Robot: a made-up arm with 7 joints.
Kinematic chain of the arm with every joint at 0, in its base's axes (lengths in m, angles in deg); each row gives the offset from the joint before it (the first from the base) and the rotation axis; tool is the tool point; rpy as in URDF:
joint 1: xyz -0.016 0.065 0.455 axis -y
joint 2: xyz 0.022 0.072 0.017 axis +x
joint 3: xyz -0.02 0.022 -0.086 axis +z
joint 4: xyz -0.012 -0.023 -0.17 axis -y
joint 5: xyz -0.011 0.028 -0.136 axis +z
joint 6: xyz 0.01 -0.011 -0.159 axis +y
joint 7: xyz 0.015 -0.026 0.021 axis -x
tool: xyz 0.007 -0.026 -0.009 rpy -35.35 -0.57 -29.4
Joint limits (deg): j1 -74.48..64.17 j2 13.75..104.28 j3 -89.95..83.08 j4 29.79..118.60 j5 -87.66..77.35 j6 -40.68..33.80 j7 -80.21..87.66
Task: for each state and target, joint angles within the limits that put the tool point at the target. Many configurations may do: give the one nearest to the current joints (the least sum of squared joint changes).
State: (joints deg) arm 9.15 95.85 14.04 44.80 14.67 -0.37 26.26
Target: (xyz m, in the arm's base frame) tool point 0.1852 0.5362 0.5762
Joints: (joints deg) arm 12.55 95.07 12.72 49.56 15.41 -2.51 29.30
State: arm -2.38 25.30 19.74 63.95 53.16 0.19 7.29
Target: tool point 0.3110 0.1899 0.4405
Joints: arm 31.23 13.75 -1.24 88.30 49.27 1.81 6.24
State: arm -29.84 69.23 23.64 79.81 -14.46 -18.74 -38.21
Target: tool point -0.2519 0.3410 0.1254
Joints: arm -72.01 36.25 -1.18 60.57 -19.52 -19.76 -35.09
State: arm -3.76 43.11 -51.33 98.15 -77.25 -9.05 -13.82
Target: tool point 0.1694 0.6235 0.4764
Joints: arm 16.49 88.58 -9.31 53.34 -87.66 14.91 -26.92
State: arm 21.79 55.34 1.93 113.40 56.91 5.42 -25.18
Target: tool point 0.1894 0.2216 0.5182
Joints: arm 13.80 50.43 7.23 118.60 58.89 -2.10 -15.26
